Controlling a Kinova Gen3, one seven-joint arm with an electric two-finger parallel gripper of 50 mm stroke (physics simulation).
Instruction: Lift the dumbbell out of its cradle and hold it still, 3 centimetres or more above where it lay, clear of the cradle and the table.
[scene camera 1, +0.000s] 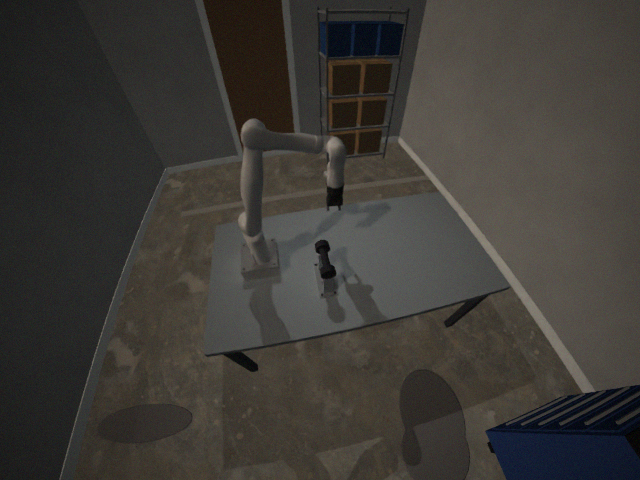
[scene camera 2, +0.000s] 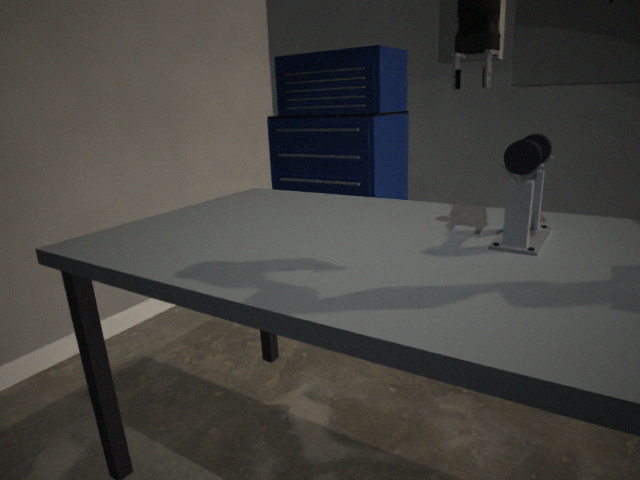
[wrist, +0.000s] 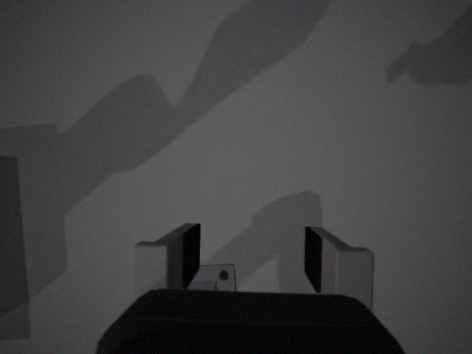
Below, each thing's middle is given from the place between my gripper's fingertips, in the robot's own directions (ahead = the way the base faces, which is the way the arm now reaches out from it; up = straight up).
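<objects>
Grey cradle (wrist: 220, 277): from my hand, 12 cm behind, 17 cm to the right, 25 cm below. Dark dumbbell (scene camera 2: 522, 157): my gripper 12 cm past it, 14 cm above it, 17 cm to the left of it.
</objects>
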